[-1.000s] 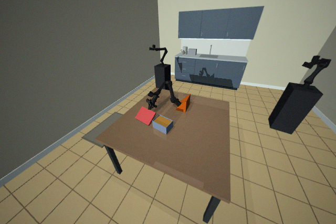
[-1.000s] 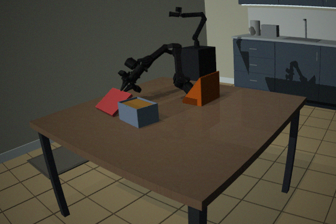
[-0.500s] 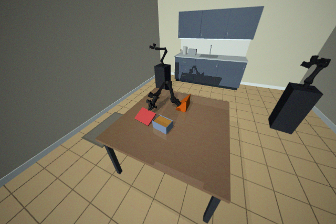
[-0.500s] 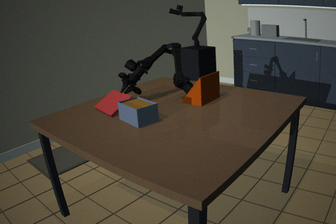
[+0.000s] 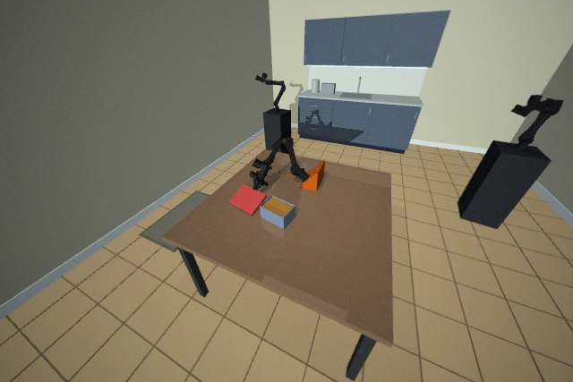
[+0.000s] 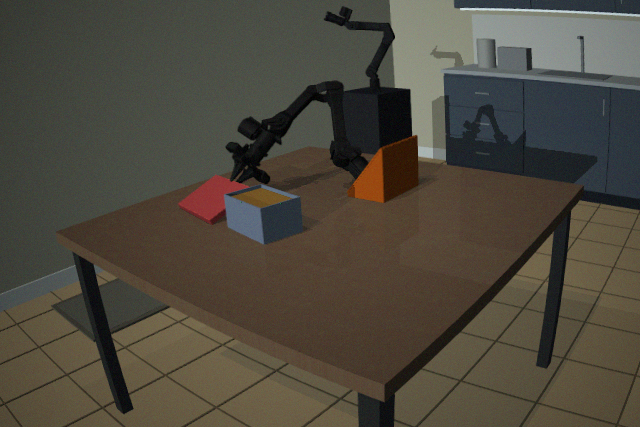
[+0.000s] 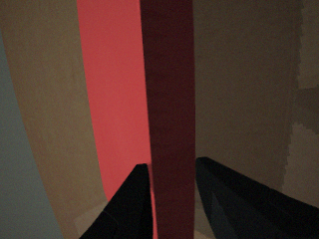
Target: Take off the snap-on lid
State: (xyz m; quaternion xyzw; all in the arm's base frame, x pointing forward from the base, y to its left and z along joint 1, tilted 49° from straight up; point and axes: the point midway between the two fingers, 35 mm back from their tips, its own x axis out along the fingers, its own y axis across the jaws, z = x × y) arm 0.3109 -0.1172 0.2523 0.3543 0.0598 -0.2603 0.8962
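Right now the red lid is 8 cm ahead of my gripper tip and 3 cm below it. Round my gripper tip: grey-blue storage box: 8 cm ahead, 26 cm to the left, 2 cm below.
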